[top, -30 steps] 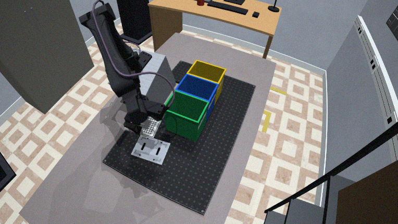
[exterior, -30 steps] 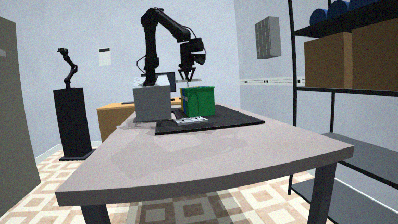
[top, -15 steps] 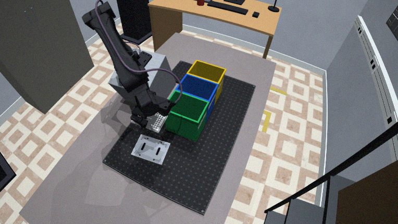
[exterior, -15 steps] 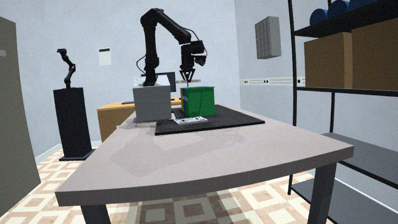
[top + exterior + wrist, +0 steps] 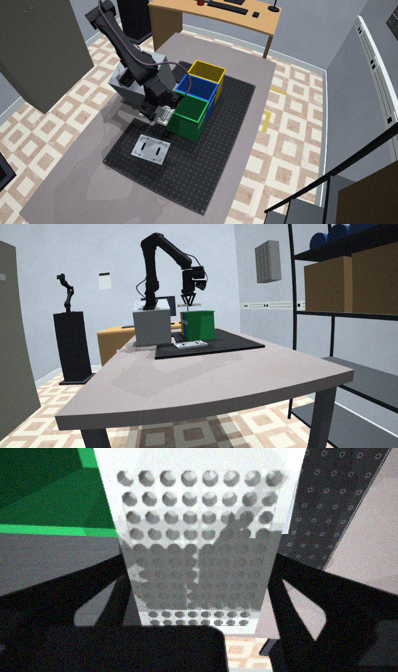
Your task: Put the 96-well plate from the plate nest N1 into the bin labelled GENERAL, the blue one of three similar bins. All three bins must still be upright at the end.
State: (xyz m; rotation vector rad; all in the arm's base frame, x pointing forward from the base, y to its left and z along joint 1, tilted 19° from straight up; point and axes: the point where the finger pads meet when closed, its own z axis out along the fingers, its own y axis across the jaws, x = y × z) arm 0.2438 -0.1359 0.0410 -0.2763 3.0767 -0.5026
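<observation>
Right now the blue bin is 25 cm to the left of my hand, 14 cm below it and 5 cm ahead of it. Round my hand: white 96-well plate (right at my hand); then plate nest N1 (22 cm below, 8 cm to the right, 1 cm behind); then green bin (14 cm below, 13 cm to the left, 7 cm ahead).
</observation>
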